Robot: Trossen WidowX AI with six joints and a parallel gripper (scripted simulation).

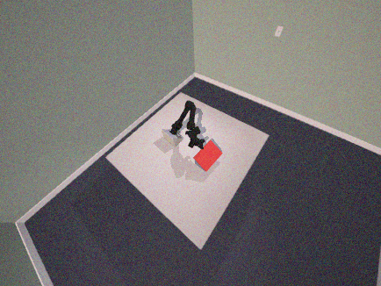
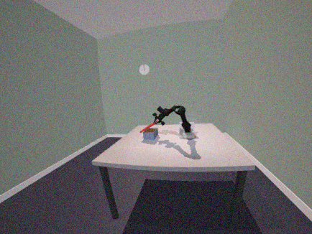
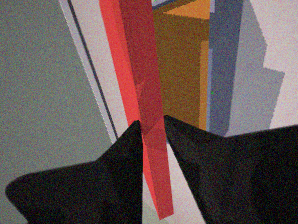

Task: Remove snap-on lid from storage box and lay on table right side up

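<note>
My gripper tip is now 7 cm short of the red lid and 4 cm above it. Round my gripper tip: storage box (5 cm ahead, 13 cm below).
</note>
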